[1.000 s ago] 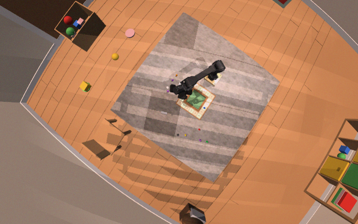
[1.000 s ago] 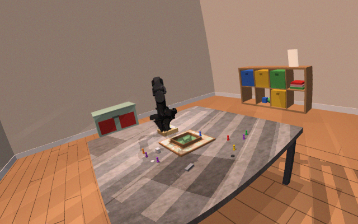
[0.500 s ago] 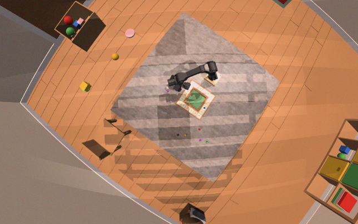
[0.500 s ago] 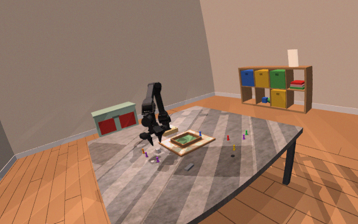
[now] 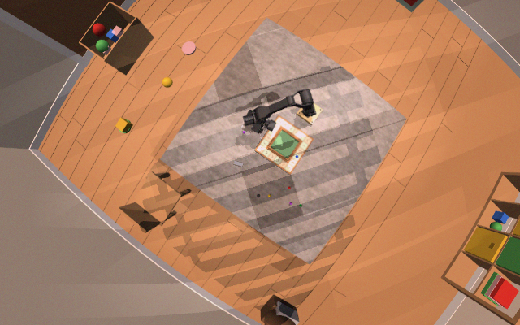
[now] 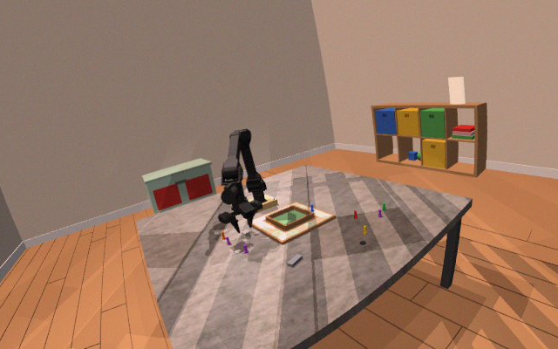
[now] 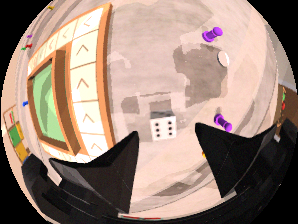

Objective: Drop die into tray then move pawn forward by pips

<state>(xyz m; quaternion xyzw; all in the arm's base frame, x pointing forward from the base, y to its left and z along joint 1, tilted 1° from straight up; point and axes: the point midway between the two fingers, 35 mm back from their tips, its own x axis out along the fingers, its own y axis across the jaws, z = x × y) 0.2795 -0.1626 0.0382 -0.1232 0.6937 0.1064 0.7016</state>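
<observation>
The white die is 20 mm below my gripper tip. The rest, counted from my gripper tip: white disc: 100 mm ahead, 70 mm to the right, 30 mm below; green dice tray: 10 mm behind, 210 mm to the left, 30 mm below; orange pawn: 50 mm behind, 90 mm to the right, 20 mm below.
</observation>
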